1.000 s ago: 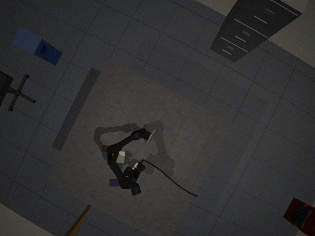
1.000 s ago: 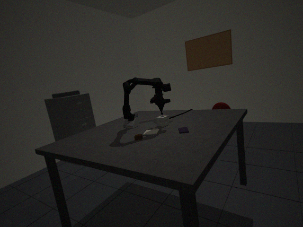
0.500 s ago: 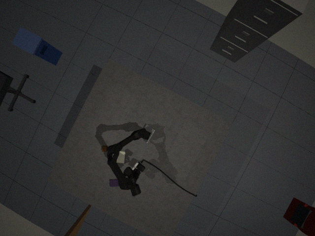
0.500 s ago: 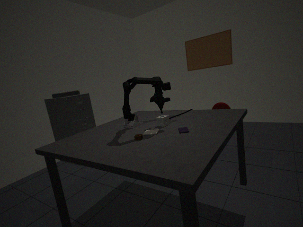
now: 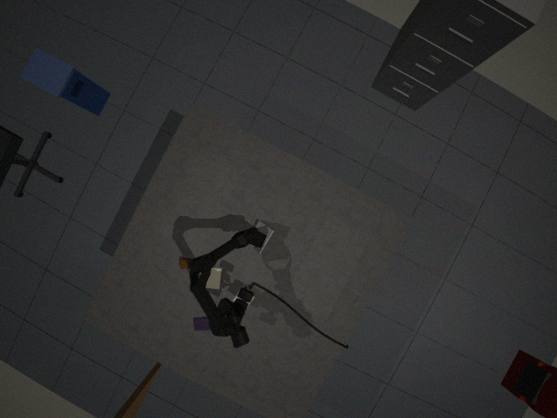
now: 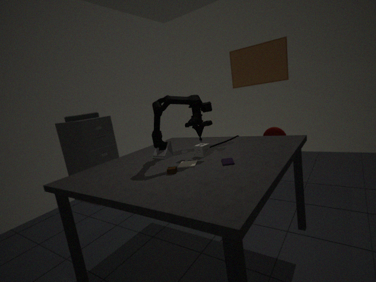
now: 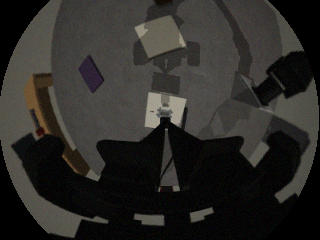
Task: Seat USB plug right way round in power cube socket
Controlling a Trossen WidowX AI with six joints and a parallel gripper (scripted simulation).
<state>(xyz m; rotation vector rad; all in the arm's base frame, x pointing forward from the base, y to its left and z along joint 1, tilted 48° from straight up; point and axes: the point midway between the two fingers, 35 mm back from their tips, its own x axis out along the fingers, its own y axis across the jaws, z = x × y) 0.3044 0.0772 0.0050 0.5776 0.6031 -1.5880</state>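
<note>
The USB plug is 2 cm below my gripper tip. The rest, counted from my gripper tip: purple block (24 cm ahead, 13 cm below, 12 cm to the right); then white pad (19 cm to the right, 13 cm below).
</note>
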